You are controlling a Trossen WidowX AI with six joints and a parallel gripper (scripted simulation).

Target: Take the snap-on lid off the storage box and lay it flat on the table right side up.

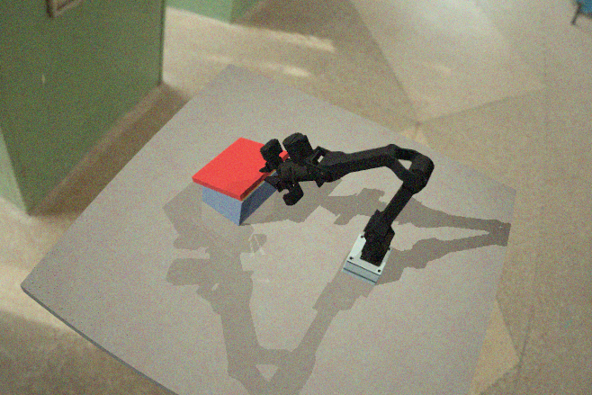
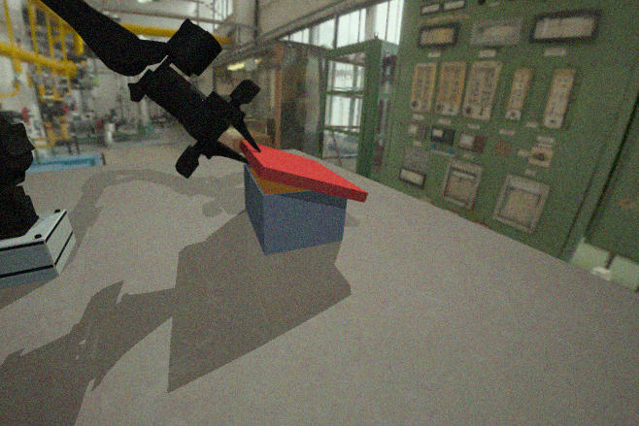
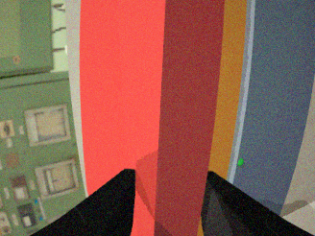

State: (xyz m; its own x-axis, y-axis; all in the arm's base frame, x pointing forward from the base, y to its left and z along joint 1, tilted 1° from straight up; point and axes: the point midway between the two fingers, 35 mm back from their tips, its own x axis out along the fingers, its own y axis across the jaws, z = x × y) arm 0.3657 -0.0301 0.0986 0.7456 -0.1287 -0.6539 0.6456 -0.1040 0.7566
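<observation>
Now: the red lid 8 cm ahead of my gripper tip, 2 cm below it and 1 cm to the right of it. Round my gripper tip: blue storage box 9 cm below, 7 cm ahead, 1 cm to the right.
</observation>
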